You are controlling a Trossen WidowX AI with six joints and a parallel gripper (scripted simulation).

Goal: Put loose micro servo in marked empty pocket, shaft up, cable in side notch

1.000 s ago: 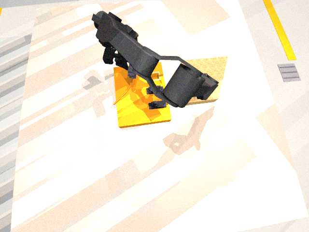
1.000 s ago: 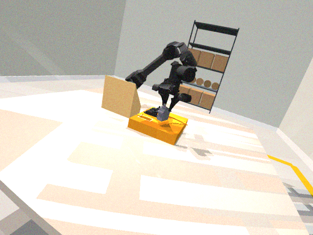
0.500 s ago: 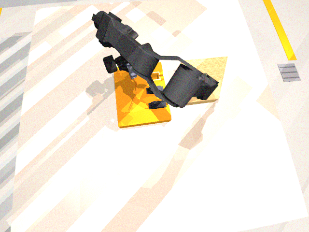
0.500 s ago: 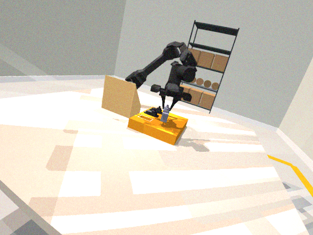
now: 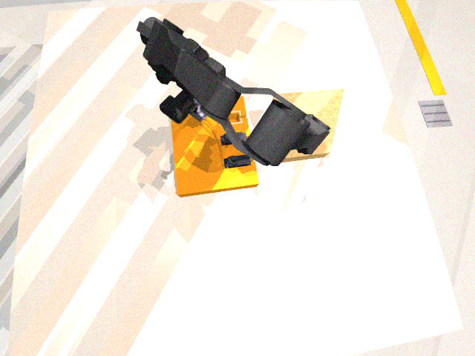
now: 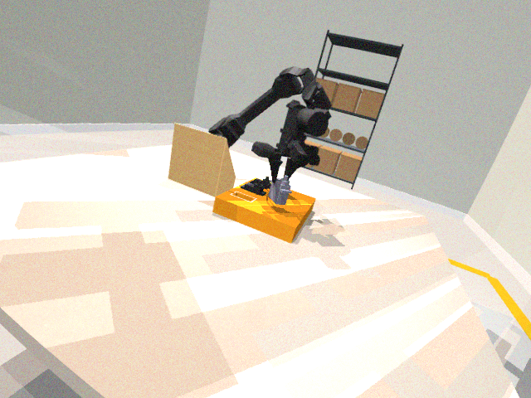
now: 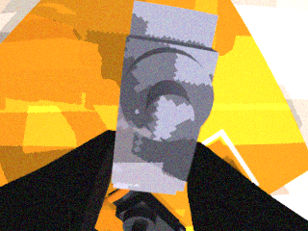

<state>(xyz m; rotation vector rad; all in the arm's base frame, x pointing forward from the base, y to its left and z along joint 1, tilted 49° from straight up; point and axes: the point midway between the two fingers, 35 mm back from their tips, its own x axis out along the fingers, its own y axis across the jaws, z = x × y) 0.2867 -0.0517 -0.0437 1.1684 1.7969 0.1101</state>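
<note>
The yellow deck is 100 mm below my gripper tip, 80 mm to the left of it and 10 mm ahead of it.
</note>
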